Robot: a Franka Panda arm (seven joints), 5 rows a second.
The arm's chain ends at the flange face. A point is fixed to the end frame.
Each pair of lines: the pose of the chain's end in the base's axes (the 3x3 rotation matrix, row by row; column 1 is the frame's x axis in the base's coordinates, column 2 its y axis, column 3 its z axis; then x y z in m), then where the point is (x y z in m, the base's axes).
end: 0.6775 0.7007 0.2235; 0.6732 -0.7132 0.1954; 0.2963 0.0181 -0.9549; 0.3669 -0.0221 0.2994
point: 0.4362 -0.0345 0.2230
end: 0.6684 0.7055 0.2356; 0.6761 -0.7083 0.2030; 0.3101 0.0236 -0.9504; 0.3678 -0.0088 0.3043
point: 0.4383 -0.0202 0.2288
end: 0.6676 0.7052 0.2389; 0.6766 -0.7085 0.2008; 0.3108 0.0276 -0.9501; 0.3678 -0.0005 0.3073
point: 0.4385 -0.0121 0.2321
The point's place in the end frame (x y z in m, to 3 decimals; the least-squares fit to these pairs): 0.016 0.056 0.086
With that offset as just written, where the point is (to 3 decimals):
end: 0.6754 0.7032 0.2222; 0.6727 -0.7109 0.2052; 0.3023 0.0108 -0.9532; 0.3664 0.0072 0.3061
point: 0.436 -0.004 0.230
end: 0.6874 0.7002 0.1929; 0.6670 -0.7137 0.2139; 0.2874 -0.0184 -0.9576; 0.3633 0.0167 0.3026
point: 0.430 0.006 0.224
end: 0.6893 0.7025 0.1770; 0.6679 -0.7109 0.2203; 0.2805 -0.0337 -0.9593; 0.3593 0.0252 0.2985
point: 0.425 0.015 0.219
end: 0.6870 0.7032 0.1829; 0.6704 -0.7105 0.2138; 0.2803 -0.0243 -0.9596; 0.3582 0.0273 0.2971
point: 0.424 0.017 0.218
